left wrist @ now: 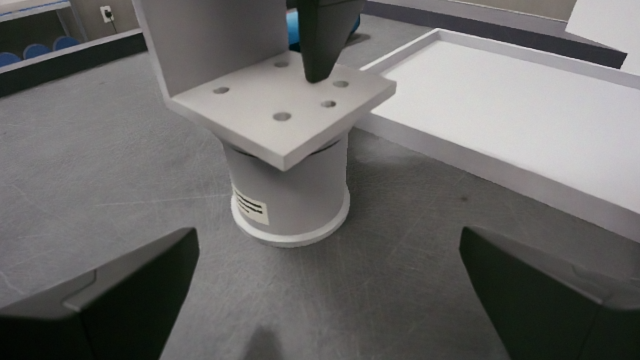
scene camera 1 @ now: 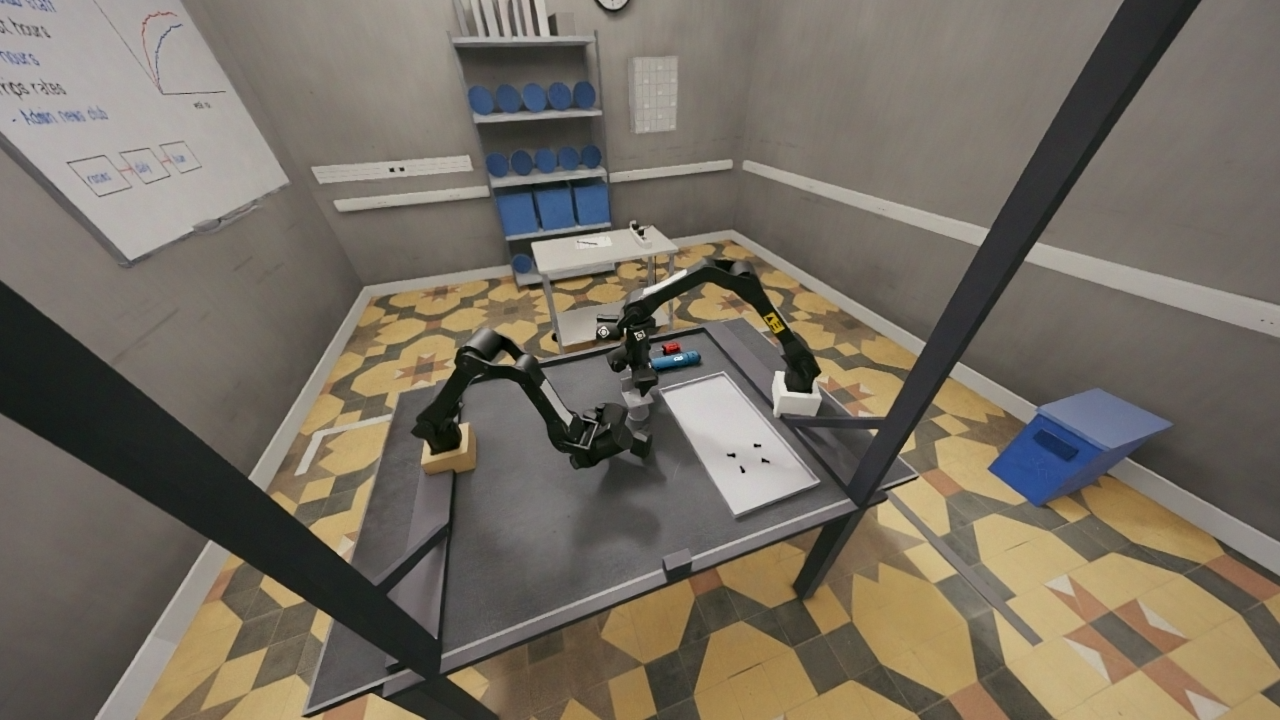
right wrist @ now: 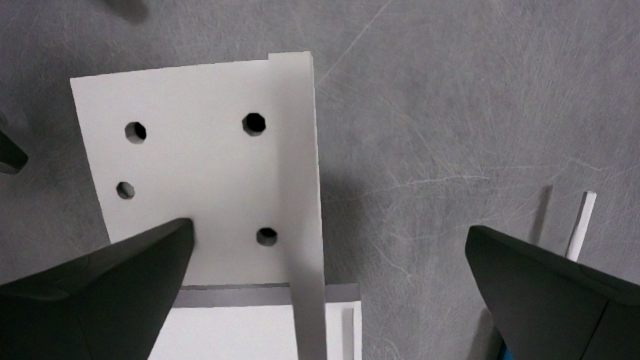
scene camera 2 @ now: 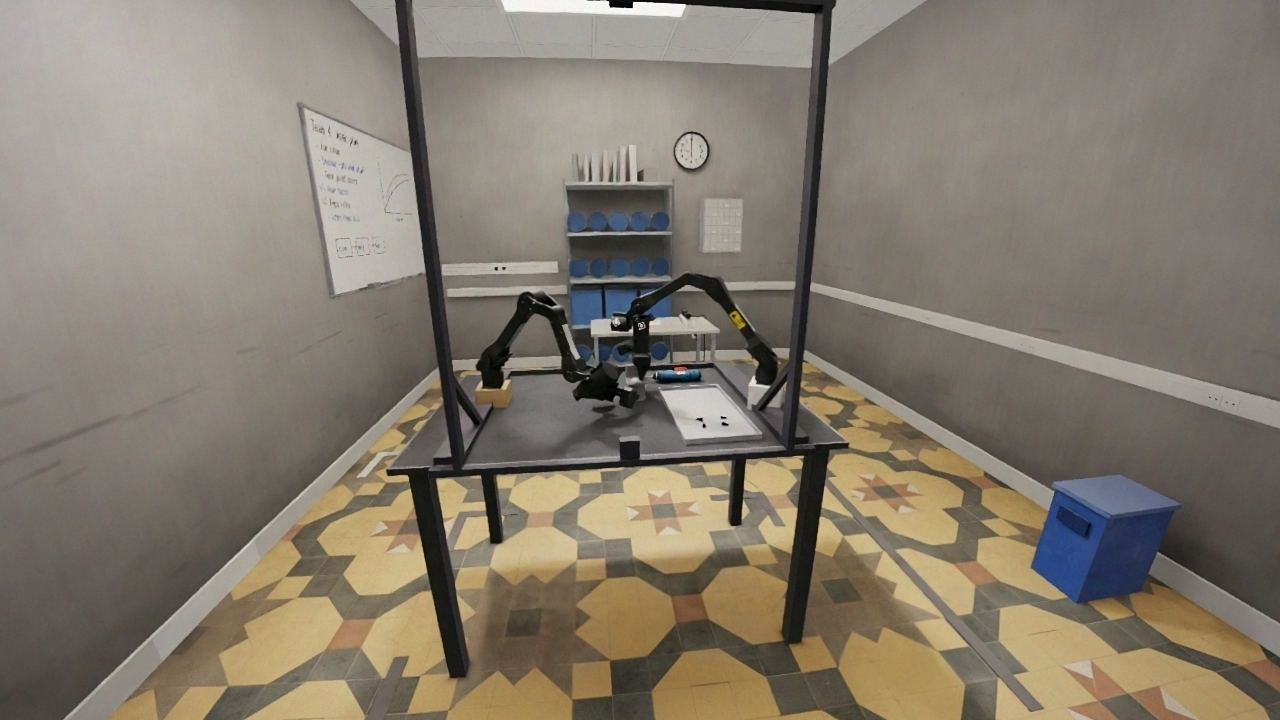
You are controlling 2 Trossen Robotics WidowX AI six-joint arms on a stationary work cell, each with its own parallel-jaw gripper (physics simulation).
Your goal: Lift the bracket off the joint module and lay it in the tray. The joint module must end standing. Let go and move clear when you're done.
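Note:
The grey L-shaped bracket (scene camera 1: 636, 396) (left wrist: 250, 107) (right wrist: 200, 160) sits on the joint module (scene camera 1: 638, 417) (left wrist: 295, 195), its holed plate flat on top and its flange upright. The module stands upright on the table. My right gripper (scene camera 1: 633, 379) (scene camera 2: 641, 368) (right wrist: 332, 236) is open and empty above the bracket; in its wrist view the flange lies between its fingers, with one finger over the plate. My left gripper (scene camera 1: 628, 442) (left wrist: 331, 239) is open and empty, low beside the module. The white tray (scene camera 1: 707, 402) (scene camera 2: 702, 404) (left wrist: 500, 100) (right wrist: 225, 335) lies close to the module.
Several black screws (scene camera 1: 742, 469) (scene camera 2: 702, 423) lie in the tray's near half. A blue tool (scene camera 1: 677, 360) (scene camera 2: 678, 376) and a red item (scene camera 1: 671, 347) lie behind the tray. In the right wrist view, a thin pale shaft (right wrist: 581, 225) shows beside the right finger.

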